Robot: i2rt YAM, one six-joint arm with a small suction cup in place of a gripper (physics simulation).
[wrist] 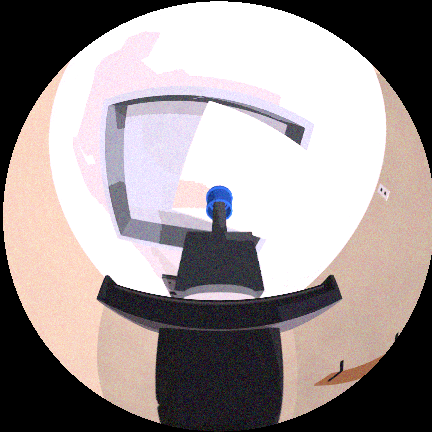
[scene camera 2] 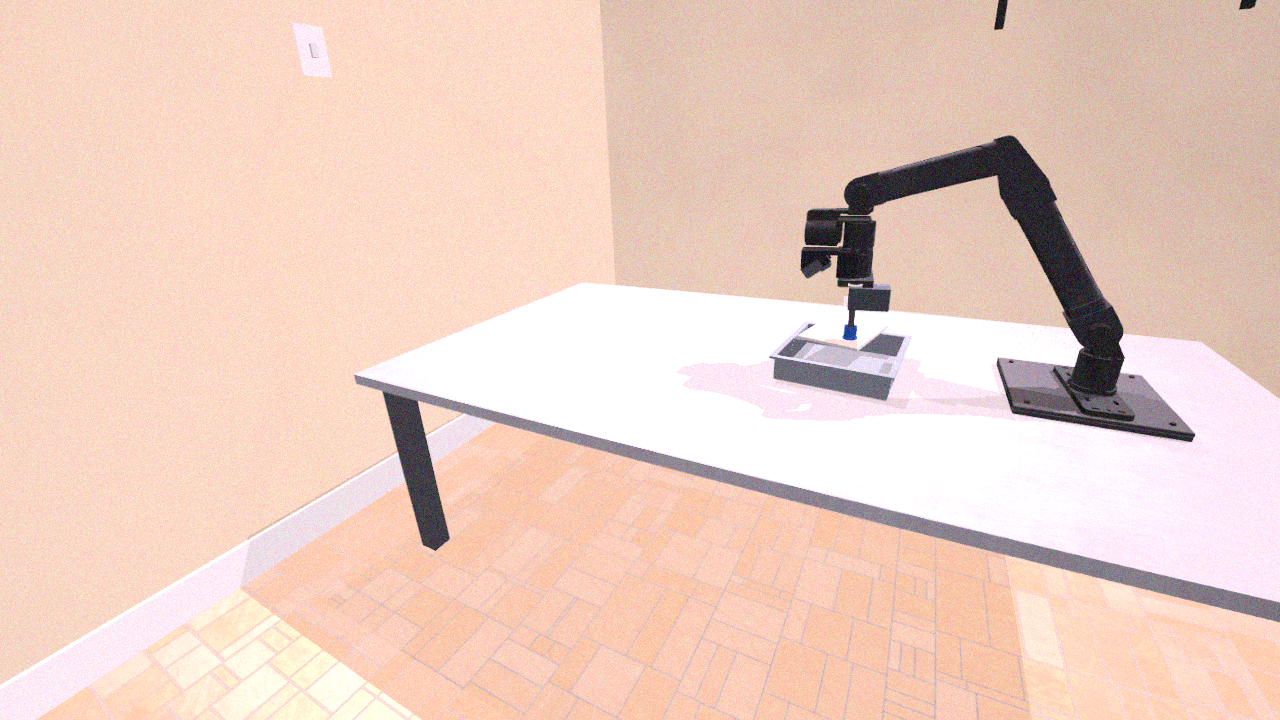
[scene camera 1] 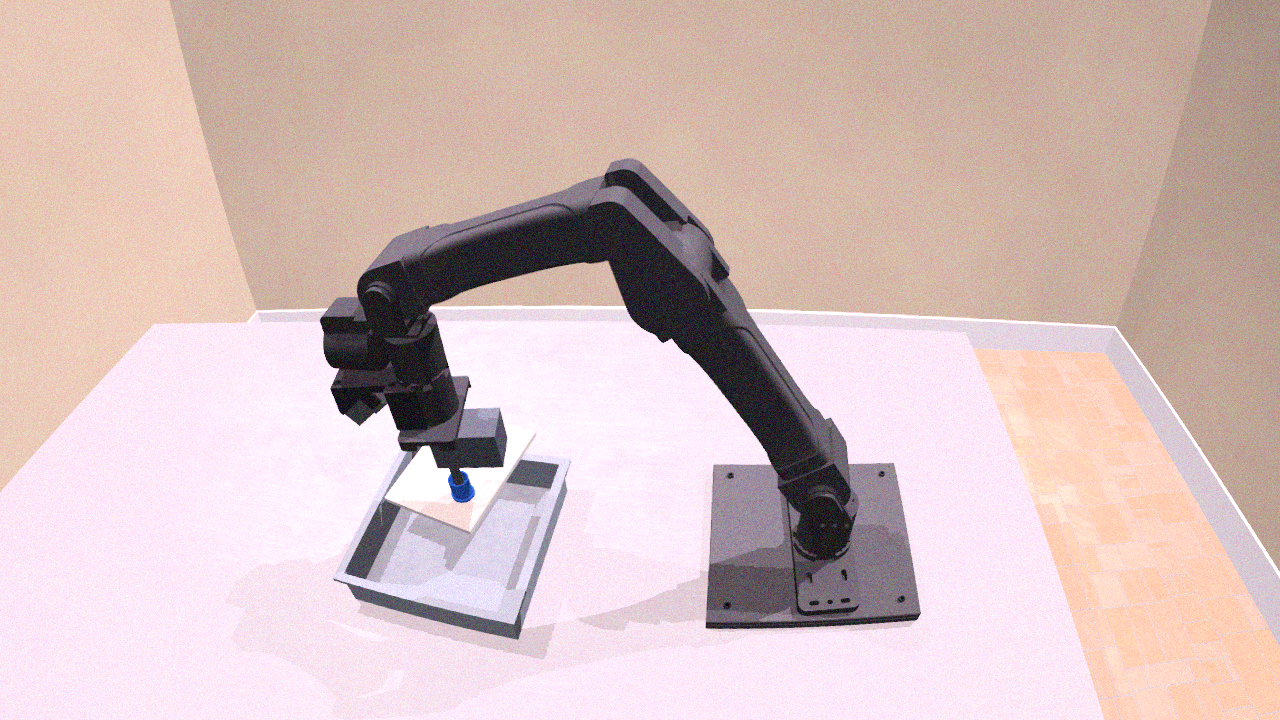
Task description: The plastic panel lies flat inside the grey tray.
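Seen in the pictures: hand, its tool point: [wrist: 218, 192] [scene camera 2: 849, 342] [scene camera 1: 465, 499]; arm's base, origin of its link: [scene camera 2: 1089, 392] [scene camera 1: 820, 544].
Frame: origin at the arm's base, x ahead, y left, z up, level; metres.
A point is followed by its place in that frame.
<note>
The plastic panel [scene camera 1: 420, 480] {x 0.472, y -0.058, z 0.039 m} [scene camera 2: 818, 334] {x 0.473, y -0.044, z 0.039 m} [wrist: 250, 160] {x 0.455, y -0.069, z 0.040 m} is a thin, pale square plate. It hangs from my suction cup [scene camera 1: 460, 488] [scene camera 2: 850, 332] [wrist: 219, 201] {x 0.410, y -0.041, z 0.029 m}, the blue cup on its upper face, so my gripper is shut on it. The grey tray [scene camera 1: 434, 609] {x 0.422, y 0.112, z 0.012 m} [scene camera 2: 832, 375] {x 0.426, y 0.112, z 0.015 m} [wrist: 114, 155] {x 0.460, y 0.104, z 0.012 m} stands on the table below. The panel is roughly level, at or a little above the rim, turned relative to the tray's walls, and covers the tray's back left part in scene camera 1. Whether it touches the rim I cannot tell. The tray's back left corner is hidden under it.
The white table [scene camera 1: 223, 402] {x 0.951, y -0.252, z -0.015 m} [scene camera 2: 554, 358] {x 1.019, y 0.158, z -0.015 m} carries the tray and my dark base plate [scene camera 1: 750, 537] {x 0.081, y -0.015, z 0.000 m} [scene camera 2: 1029, 386] {x 0.092, y 0.005, z 0.000 m}, which lies to the right of the tray in scene camera 1. Walls stand behind the table. A table leg [scene camera 2: 416, 465] shows at the left in scene camera 2.
</note>
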